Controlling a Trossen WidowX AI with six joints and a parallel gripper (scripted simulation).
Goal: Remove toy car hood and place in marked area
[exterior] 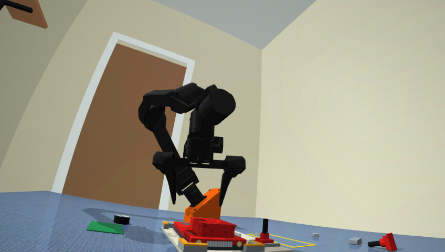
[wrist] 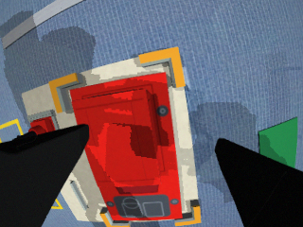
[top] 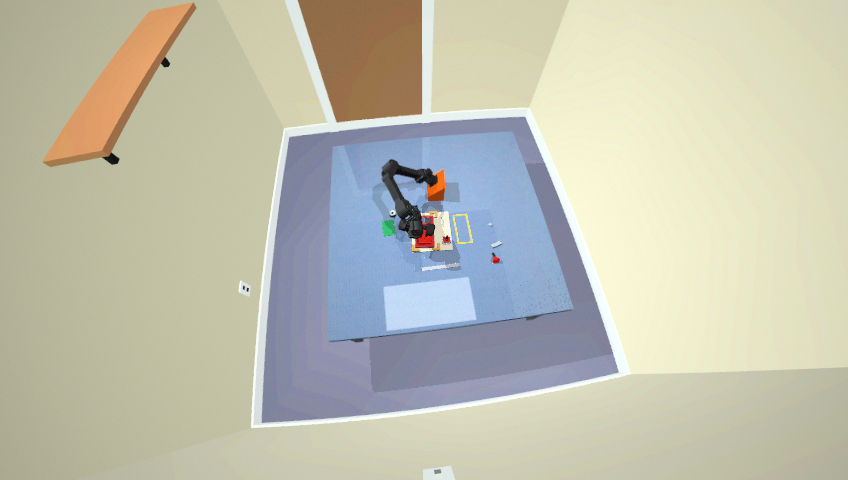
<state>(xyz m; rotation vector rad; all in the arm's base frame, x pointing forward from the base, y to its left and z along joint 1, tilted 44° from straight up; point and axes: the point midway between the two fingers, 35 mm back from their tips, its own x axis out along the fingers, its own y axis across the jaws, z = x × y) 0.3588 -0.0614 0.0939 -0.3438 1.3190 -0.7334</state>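
Right now the red hood is 40 mm to the left of my gripper tip, 40 mm below it and 20 mm behind it. The rest, counted from my gripper tip: black wheel: 180 mm behind, 150 mm to the right, 70 mm below; then green pad: 170 mm to the right, 90 mm behind, 80 mm below.
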